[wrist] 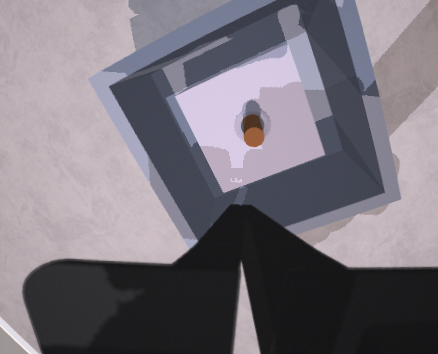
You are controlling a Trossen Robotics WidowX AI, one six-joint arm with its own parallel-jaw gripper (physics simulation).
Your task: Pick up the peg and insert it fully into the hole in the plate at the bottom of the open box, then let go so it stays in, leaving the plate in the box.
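Places are measured from the arm's base along level axes (x ahead, y left, z up), in millimetres.
Where they show: gripper, fingertip midpoint: [239,215].
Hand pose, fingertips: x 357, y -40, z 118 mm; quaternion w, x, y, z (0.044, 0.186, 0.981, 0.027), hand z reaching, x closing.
Things, the pixels of their centre, and the offset from my fingertips. Level surfaces: height alone.
- orange-brown peg, body centre: [251,123] 11 mm back, 2 mm right, 130 mm down
- pale plate, body centre: [251,119] 11 mm back, 2 mm right, 144 mm down
- open blue-grey box, body centre: [252,123] 11 mm back, 2 mm right, 129 mm down
- pale mottled surface, its level: 178 mm down
An orange-brown peg [254,136] stands upright in the hole near the middle of the pale plate [295,115], with its round top showing and part of the dark hole visible around its far side. How deep it sits cannot be told. The plate lies at the bottom of the open blue-grey box [170,137]. My black gripper [239,215] is shut and empty. Its fingertips meet below the peg in the view, over the near wall of the box, and stand apart from the peg.
The box walls rise around the plate on all sides, with a lighter rim. A pale mottled surface [65,165] lies around the box. A light edge [17,336] crosses the bottom left corner. Shadows fall across the plate and walls.
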